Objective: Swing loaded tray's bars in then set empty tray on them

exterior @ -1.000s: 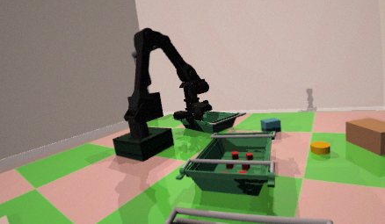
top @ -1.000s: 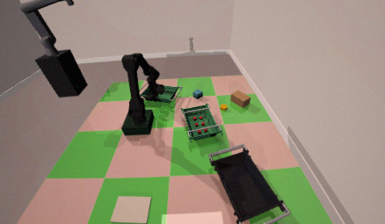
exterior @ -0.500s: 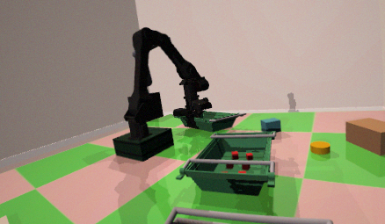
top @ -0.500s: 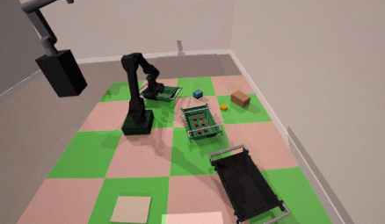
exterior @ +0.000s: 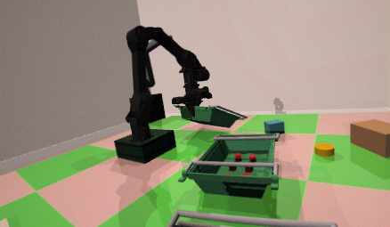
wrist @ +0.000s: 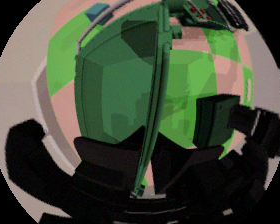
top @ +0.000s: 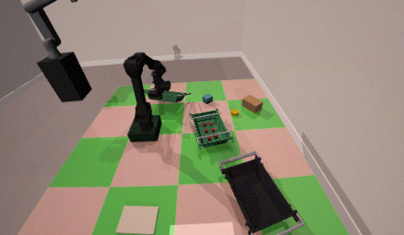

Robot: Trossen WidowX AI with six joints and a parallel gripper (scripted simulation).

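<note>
The green tray lies 30 mm ahead of my gripper tip and 70 mm to the left of it. Also, from my gripper tip: blue block (330 mm ahead, 50 mm to the left, 60 mm below); then brown box (640 mm ahead, 70 mm to the right, 50 mm below); then orange disc (500 mm ahead, 130 mm to the right, 70 mm below).
</note>
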